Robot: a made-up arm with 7 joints. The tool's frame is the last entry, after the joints. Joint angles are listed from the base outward.
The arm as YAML. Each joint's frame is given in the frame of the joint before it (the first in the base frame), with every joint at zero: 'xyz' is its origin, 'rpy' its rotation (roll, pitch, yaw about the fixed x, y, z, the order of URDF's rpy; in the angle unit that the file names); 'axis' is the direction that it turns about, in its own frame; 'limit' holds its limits. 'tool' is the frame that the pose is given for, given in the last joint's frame.
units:
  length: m
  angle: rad
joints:
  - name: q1
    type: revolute
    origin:
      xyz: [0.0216, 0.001, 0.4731]
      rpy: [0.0, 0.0, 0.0]
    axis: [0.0, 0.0, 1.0]
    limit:
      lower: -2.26
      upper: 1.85
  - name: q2
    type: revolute
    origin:
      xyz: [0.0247, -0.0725, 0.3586]
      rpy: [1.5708, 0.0, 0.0]
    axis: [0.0, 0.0, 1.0]
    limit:
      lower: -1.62
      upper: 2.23
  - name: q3
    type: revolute
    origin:
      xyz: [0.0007, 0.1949, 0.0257]
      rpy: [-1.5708, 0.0, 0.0]
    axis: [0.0, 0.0, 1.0]
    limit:
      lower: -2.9
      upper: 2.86
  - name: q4
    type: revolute
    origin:
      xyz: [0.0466, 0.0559, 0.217]
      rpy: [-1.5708, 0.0, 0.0]
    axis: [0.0, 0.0, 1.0]
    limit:
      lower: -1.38
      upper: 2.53
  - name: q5
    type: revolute
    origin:
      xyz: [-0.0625, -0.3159, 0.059]
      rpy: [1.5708, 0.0, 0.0]
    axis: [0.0, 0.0, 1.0]
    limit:
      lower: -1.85
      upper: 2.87
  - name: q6
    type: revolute
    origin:
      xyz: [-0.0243, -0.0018, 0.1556]
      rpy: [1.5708, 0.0, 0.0]
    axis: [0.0, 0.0, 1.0]
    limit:
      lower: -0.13
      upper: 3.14
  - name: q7
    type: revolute
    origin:
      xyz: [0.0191, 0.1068, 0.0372]
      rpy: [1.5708, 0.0, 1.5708]
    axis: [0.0, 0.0, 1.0]
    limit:
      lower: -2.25
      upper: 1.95
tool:
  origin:
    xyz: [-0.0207, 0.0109, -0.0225]
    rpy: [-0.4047, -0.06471, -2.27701]
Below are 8 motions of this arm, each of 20 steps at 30 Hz.
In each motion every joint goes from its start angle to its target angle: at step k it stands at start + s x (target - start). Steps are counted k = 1, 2, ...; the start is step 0. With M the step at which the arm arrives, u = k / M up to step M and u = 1 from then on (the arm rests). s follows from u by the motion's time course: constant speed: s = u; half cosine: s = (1 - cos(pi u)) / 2; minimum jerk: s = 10 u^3 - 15 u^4 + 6 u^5.
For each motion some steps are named. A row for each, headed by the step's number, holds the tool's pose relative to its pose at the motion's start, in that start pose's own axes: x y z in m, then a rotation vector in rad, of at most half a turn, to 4 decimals.
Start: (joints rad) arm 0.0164 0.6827 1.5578 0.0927 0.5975 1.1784 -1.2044
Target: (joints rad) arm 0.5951 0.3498 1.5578 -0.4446 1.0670 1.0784 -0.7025
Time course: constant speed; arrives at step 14
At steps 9, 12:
9: -0.2242 -0.0712 -0.3274 -0.2776 -0.8439 0.4949
12: -0.2454 -0.1051 -0.4497 -0.4270 -1.0964 0.6349

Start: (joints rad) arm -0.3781 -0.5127 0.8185 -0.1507 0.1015 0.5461 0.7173
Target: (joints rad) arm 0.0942 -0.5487 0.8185 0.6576 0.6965 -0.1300 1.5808
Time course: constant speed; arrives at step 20
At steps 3, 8, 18, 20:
3: 0.0048 -0.0777 0.0742 0.2747 0.0272 0.2190
8: 0.0410 -0.2306 0.1668 0.7660 0.0259 0.5248
18: 0.2010 -0.5647 0.1981 1.8422 -0.1395 0.8147
20: 0.2415 -0.6265 0.1773 2.0636 -0.1962 0.8036

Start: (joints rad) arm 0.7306 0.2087 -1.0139 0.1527 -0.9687 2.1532 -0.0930
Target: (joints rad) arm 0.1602 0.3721 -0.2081 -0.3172 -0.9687 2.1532 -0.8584
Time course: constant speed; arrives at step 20
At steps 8, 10, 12, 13, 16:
8: -0.1785 -0.0552 -0.0340 0.0928 -0.1047 -0.4272
10: -0.2251 -0.0624 -0.0458 0.1271 -0.1296 -0.5323
12: -0.2717 -0.0669 -0.0590 0.1659 -0.1538 -0.6356
13: -0.2949 -0.0681 -0.0661 0.1870 -0.1657 -0.6865
16: -0.3636 -0.0675 -0.0891 0.2571 -0.2005 -0.8349

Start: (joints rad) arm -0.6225 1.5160 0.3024 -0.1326 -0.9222 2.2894 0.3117
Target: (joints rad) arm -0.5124 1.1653 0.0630 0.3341 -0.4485 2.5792 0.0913
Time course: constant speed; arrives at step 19
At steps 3, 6, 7, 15, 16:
3: 0.0570 -0.0182 -0.0545 0.0389 0.0311 0.0573
6: 0.1111 -0.0307 -0.1155 0.0869 0.0580 0.1101
7: 0.1283 -0.0335 -0.1371 0.1048 0.0663 0.1265
15: 0.2478 -0.0276 -0.3283 0.2803 0.1261 0.2315
16: 0.2601 -0.0231 -0.3539 0.3058 0.1335 0.2409

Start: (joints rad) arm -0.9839 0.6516 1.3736 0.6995 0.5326 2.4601 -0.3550
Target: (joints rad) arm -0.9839 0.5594 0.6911 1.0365 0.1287 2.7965 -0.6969
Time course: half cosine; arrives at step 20
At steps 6, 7, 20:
6: -0.0218 -0.0454 -0.0175 -0.0974 0.0893 -0.2602
7: -0.0305 -0.0601 -0.0231 -0.1287 0.1193 -0.3432
20: -0.1771 -0.2018 -0.0802 -0.4594 0.4858 -1.1837

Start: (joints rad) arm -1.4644 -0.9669 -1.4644 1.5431 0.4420 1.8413 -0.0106
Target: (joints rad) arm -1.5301 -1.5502 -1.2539 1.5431 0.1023 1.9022 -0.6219
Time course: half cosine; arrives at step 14
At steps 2, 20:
2: 0.0207 0.0032 -0.0006 -0.0119 0.0442 -0.0587
20: 0.4208 -0.0454 -0.1147 -0.3548 0.8994 -1.1231

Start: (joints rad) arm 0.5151 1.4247 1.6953 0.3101 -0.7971 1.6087 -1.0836
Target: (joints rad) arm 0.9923 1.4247 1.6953 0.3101 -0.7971 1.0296 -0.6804
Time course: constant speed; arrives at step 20
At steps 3, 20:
3: -0.0370 -0.0358 -0.0333 0.0402 0.0081 0.0747
20: -0.2175 -0.1883 -0.2859 0.2914 -0.0129 0.5364

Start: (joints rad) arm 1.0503 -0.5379 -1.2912 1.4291 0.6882 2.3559 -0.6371
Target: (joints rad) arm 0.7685 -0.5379 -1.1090 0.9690 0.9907 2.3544 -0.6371
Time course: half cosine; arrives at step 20
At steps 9, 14, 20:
9: -0.0255 -0.0184 0.0331 0.0296 -0.1747 0.0864
14: -0.0520 -0.0344 0.0573 0.0476 -0.3257 0.1716
20: -0.0684 -0.0430 0.0686 0.0537 -0.4078 0.2221

